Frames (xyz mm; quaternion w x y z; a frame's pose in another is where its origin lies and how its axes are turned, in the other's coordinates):
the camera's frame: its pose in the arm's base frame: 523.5 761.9 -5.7 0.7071 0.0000 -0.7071 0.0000
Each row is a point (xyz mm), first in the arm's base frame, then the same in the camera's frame.
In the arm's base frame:
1: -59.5 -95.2 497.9
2: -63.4 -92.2 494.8
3: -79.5 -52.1 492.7
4: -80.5 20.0 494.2
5: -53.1 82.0 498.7
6: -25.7 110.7 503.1
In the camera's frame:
1: 503.6 -857.1 583.0
2: 500.5 -854.1 586.9
3: 498.4 -814.0 603.0
4: 499.9 -741.9 604.0
5: 504.4 -679.9 576.6
6: 508.8 -651.2 549.2

